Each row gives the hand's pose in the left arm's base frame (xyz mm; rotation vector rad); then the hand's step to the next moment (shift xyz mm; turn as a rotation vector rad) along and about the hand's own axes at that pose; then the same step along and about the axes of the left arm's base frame.
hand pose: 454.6 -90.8 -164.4 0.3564 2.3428 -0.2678
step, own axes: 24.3 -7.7 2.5 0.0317 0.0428 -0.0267
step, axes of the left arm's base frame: -17.7 -3.7 -18.2 -0.0249 0.0536 -0.0072
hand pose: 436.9 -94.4 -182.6 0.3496 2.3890 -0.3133
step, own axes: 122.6 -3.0 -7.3 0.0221 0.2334 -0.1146
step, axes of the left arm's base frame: -94.2 19.7 -76.4 -0.0079 0.2579 0.0389
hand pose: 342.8 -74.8 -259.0 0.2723 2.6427 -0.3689
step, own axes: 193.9 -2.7 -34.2 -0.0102 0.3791 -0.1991
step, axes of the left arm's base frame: -184.7 32.7 -59.8 0.0223 0.4169 0.0957
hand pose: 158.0 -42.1 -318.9 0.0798 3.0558 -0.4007
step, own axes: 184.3 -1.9 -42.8 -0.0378 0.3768 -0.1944
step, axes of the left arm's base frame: -186.0 17.3 29.8 0.0499 0.4123 0.0935
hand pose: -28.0 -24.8 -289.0 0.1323 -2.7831 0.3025
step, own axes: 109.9 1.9 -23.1 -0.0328 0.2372 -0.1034
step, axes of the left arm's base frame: -96.0 1.0 58.3 0.0338 0.2558 0.0383
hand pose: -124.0 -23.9 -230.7 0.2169 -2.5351 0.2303
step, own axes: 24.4 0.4 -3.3 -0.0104 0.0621 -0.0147
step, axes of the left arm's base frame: -18.3 -1.5 16.4 0.0037 0.0645 -0.0011
